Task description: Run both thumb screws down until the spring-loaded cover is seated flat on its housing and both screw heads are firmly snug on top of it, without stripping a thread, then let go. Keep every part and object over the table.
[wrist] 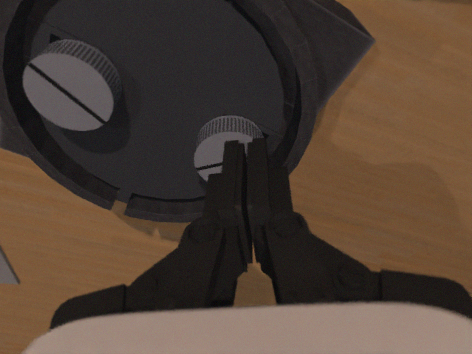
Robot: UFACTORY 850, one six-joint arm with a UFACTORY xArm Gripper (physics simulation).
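The dark round cover (165,65) lies inside the raised rim of its dark housing (327,55). One thumb screw (70,92) at the upper left has a knurled edge and a slotted, light grey head; it stands proud of the cover and casts a shadow on it. The other thumb screw (210,152) is at the lower right of the cover and looks smaller and lower. My gripper (250,167) is shut with its fingertips together and nothing between them. The fingertips overlap the right part of this second head in the view and hide it. Whether they touch it I cannot tell.
The housing has a pointed corner at the upper right and a narrow gap in its rim at the lower left. The wooden table (400,210) shows around it. Part of a grey flat object (6,270) shows at the left edge.
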